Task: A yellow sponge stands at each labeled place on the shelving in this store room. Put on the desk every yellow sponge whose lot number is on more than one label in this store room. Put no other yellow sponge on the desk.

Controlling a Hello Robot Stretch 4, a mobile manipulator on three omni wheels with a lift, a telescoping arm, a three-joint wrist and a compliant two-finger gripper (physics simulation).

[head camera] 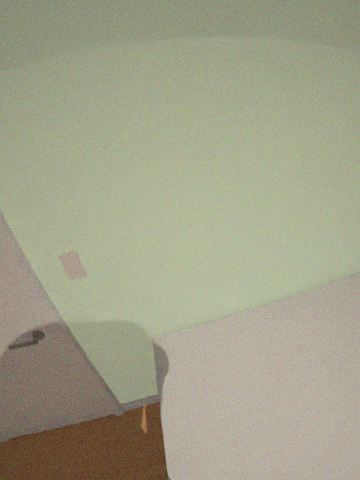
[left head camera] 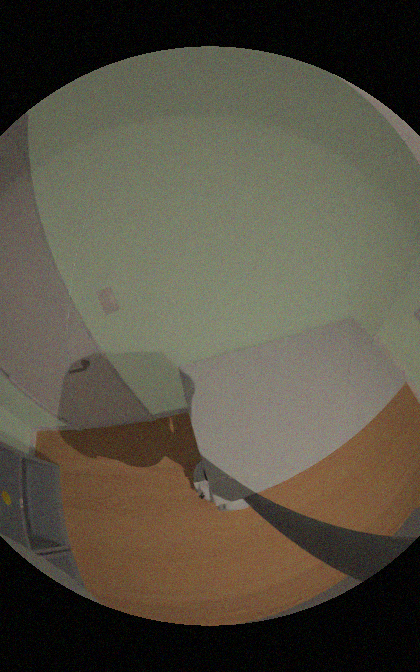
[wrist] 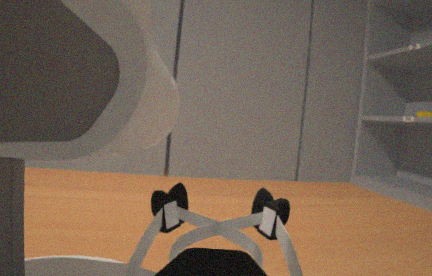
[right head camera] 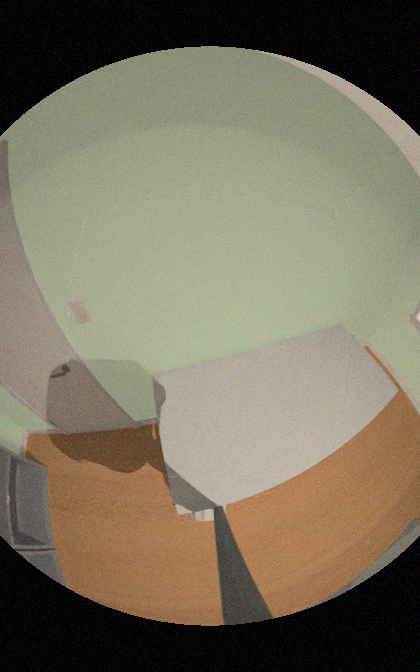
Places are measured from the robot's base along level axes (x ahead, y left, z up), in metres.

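Pixels of known places: gripper, fingertip midpoint: [wrist: 220, 201].
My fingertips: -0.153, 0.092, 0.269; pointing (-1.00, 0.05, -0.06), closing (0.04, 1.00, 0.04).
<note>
Ahead of a thing's pixels: the offset from my fingertips to its middle, as dx, dy, dz. "pt": to the spot under its first point. Level surfaces: height alone.
My gripper [wrist: 220, 201] is open and empty in the wrist view, its two black fingertips apart above the wooden floor. The grey shelving [left head camera: 23, 505] [right head camera: 12, 505] [wrist: 363, 90] stands at the lower left in the left and right head views and at the right in the wrist view. A yellow sponge {-1.360, +1.351, +0.253} [wrist: 425, 114] shows in part on a shelf at the wrist view's right edge, and another yellow sponge [left head camera: 6, 498] at the left edge of the left head view. Small labels {pt -1.328, +1.195, +0.211} [wrist: 408, 119] are on the shelf edges, too small to read. The pale desk {dz +0.417} [head camera: 270, 390] [left head camera: 295, 410] [right head camera: 275, 415] has no sponge in view.
A door [head camera: 25, 380] [left head camera: 45, 320] [right head camera: 30, 325] with a dark handle stands at the left of the head views, beside a green wall [head camera: 200, 175]. Grey panels [wrist: 240, 90] stand across the wrist view. A dark shadow falls over the floor by the door.
</note>
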